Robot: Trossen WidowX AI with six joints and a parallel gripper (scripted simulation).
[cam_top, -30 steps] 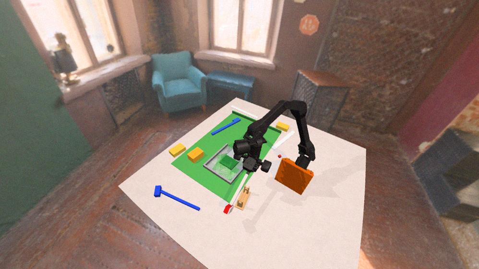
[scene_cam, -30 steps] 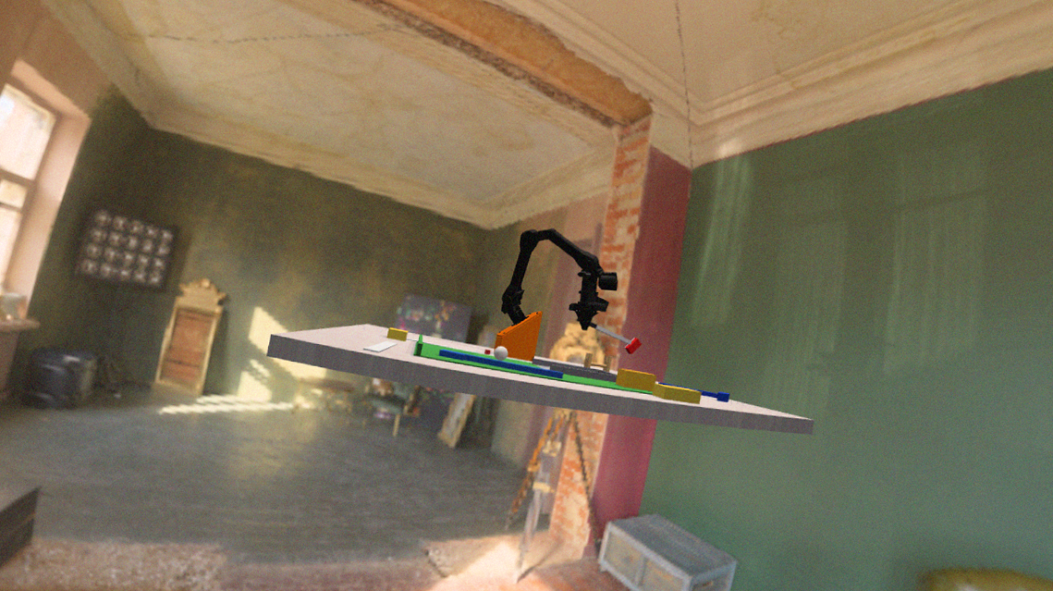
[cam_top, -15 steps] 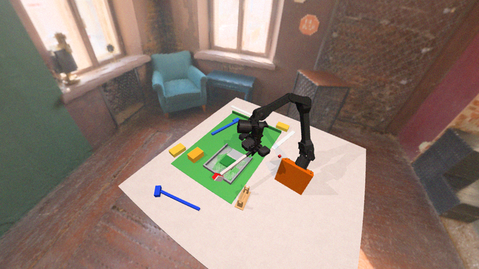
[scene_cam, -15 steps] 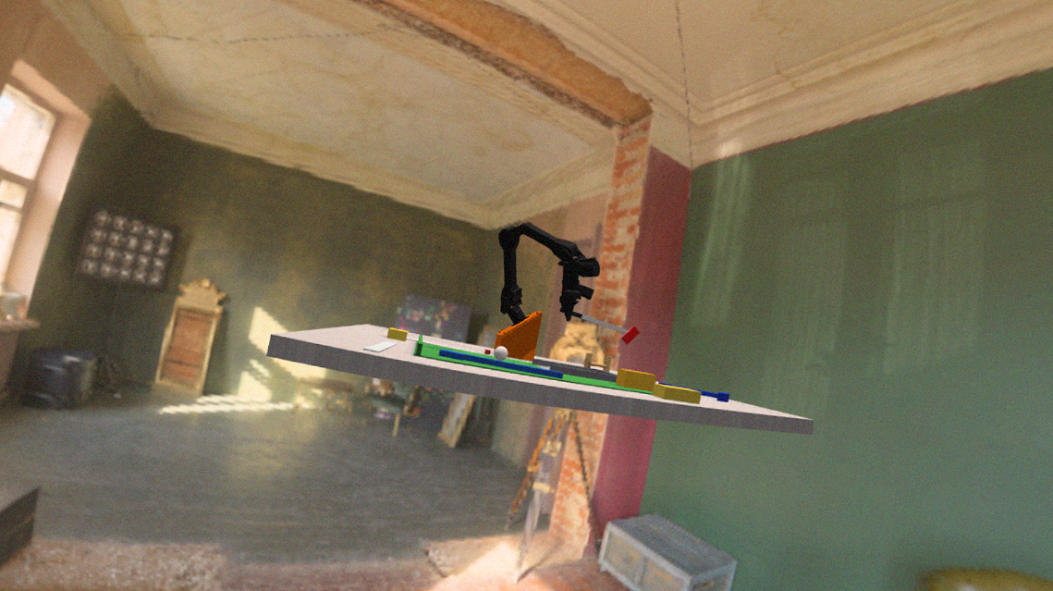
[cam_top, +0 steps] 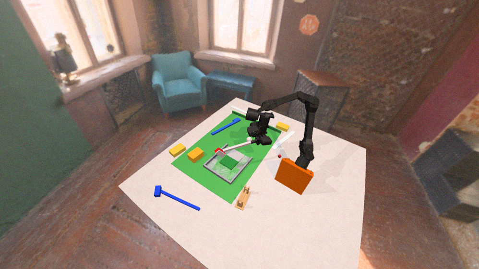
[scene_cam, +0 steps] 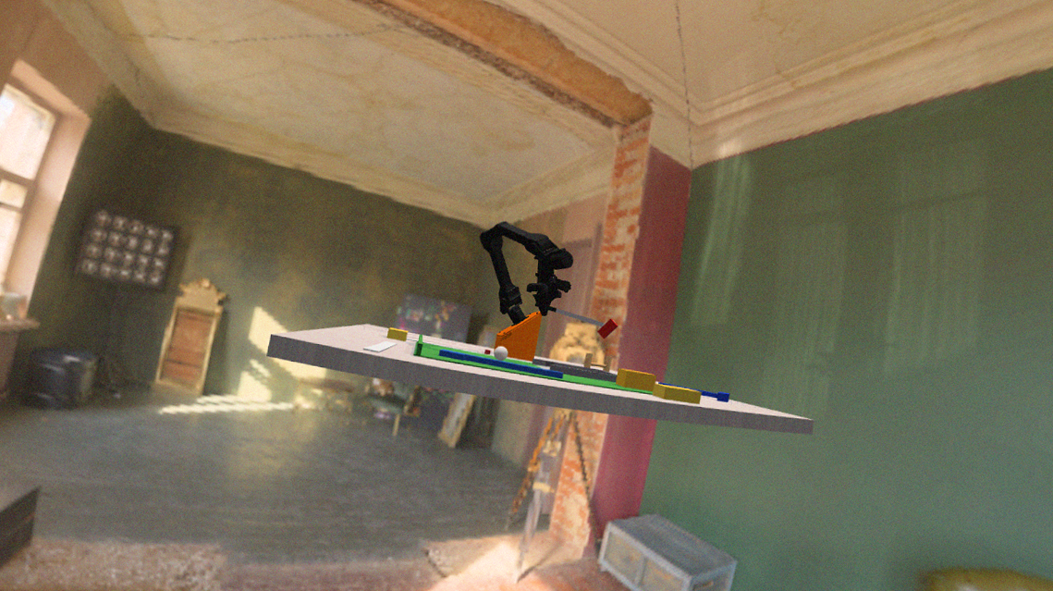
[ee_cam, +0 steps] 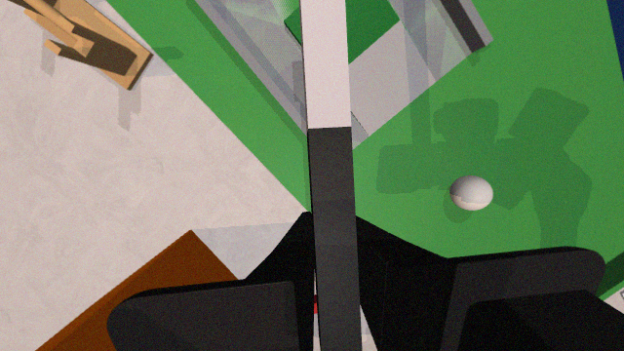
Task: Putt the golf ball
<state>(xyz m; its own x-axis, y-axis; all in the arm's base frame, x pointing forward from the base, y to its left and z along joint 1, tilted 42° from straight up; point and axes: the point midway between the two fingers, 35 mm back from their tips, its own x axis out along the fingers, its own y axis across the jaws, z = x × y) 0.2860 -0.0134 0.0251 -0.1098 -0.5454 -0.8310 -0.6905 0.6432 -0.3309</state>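
Now: gripper tip 160 mm above the small red ball, 140 mm past it and 130 mm to the left of it. Also, from my gripper tip: white golf ball 160 mm to the right, 150 mm below, 110 mm ahead; then blue putter 460 mm to the left, 280 mm ahead, 160 mm below.
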